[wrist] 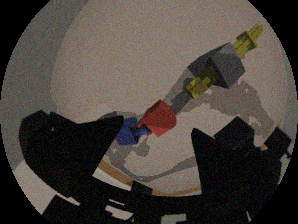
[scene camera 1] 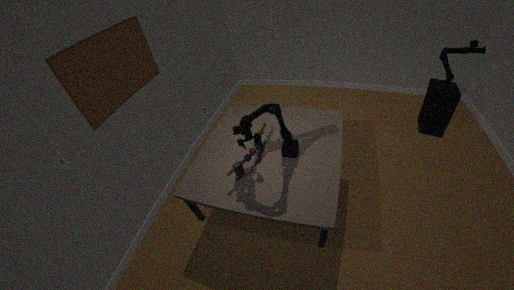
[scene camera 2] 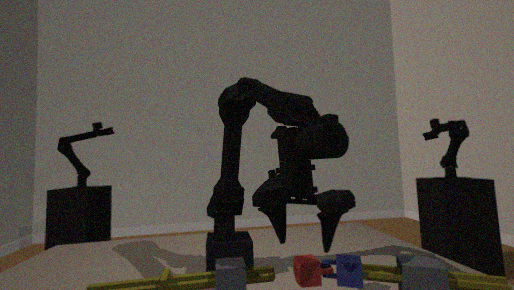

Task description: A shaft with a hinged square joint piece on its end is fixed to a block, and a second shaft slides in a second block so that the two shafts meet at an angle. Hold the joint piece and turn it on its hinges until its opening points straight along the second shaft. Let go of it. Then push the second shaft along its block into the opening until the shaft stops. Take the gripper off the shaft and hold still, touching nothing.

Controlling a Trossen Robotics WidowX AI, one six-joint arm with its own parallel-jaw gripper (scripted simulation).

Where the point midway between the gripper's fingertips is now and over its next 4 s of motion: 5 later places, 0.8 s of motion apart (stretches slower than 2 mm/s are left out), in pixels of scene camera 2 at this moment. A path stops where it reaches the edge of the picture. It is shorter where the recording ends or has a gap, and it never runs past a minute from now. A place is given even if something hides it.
My gripper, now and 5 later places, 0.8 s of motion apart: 303,247; 299,206; 257,219; 161,255; 132,273; 134,278
